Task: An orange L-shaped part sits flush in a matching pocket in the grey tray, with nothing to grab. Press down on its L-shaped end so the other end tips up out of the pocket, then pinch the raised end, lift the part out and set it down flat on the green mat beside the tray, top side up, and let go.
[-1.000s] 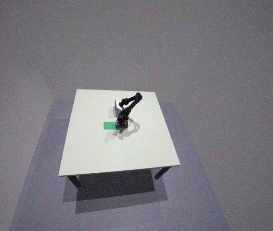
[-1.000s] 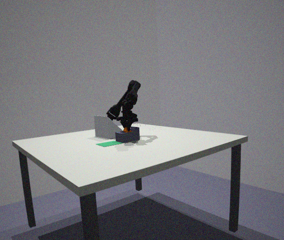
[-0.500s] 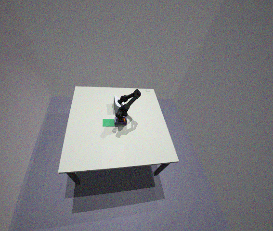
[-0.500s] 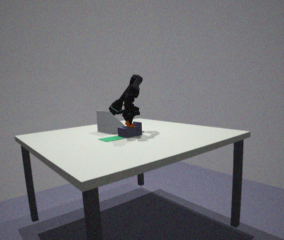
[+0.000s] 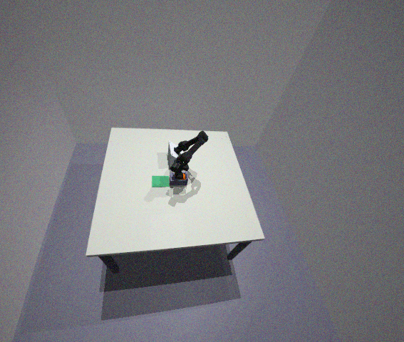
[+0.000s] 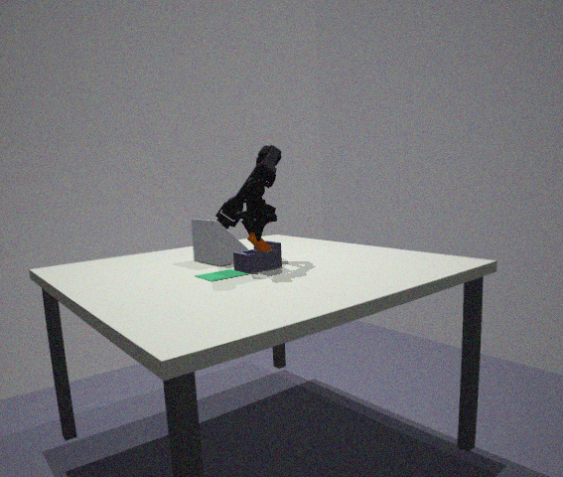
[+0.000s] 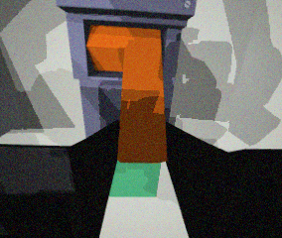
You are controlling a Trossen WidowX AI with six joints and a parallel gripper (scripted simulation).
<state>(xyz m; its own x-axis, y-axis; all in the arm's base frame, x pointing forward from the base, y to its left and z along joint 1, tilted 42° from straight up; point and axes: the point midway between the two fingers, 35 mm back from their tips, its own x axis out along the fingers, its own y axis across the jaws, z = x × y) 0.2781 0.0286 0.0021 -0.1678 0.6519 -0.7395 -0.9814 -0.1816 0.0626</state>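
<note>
Right now my gripper tip is 14 cm to the left of the green mat and 12 cm above it. From my gripper tip the other things lie so: orange L-shaped part 3 cm to the left, 3 cm below, 2 cm behind.
</note>
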